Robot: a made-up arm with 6 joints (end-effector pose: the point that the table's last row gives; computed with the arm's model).
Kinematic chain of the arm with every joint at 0, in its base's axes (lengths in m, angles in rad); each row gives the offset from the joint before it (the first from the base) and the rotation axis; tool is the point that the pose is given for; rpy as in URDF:
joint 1: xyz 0 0 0.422 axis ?
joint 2: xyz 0 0 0 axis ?
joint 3: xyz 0.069 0 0.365 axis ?
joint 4: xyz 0.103 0 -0.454 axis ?
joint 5: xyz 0 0 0 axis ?
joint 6: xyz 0.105 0 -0.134 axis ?
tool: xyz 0 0 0 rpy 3.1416 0 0
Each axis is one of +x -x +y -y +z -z.
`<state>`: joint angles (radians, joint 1 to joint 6).
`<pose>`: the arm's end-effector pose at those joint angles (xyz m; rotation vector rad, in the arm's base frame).
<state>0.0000 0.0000 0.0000 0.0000 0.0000 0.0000</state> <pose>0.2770 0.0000 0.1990 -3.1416 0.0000 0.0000</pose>
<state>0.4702 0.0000 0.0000 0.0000 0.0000 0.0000</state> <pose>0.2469 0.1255 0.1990 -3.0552 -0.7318 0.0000</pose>
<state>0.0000 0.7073 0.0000 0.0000 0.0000 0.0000</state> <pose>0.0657 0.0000 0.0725 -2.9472 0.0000 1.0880</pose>
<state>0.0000 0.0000 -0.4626 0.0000 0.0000 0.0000</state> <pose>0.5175 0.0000 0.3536 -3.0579 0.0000 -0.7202</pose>
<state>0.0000 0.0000 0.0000 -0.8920 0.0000 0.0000</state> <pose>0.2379 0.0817 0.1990 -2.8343 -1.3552 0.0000</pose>
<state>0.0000 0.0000 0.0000 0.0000 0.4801 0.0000</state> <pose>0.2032 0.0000 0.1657 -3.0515 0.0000 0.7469</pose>
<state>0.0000 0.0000 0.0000 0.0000 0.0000 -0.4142</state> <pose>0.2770 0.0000 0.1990 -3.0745 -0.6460 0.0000</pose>
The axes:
joint 1: +z
joint 2: +y
joint 3: +y
joint 4: -z
joint 5: +y
joint 6: -z

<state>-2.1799 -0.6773 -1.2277 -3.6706 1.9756 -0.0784</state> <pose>-0.0548 -0.2237 1.1444 -1.0972 0.1358 -2.0552</pose>
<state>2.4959 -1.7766 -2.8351 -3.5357 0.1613 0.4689</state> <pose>0.7971 -0.5610 0.4485 1.8564 -0.7673 1.8194</pose>
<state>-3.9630 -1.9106 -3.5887 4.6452 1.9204 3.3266</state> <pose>0.5571 -0.3617 -0.0739 -1.2158 -1.3333 -2.1548</pose>
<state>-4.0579 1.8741 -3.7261 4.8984 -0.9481 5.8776</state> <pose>-0.5707 0.4692 0.5003 1.3054 -0.6784 -1.7127</pose>
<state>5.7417 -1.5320 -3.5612 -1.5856 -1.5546 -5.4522</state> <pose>-0.4876 0.4516 0.2808 -1.3827 0.7295 -0.0559</pose>
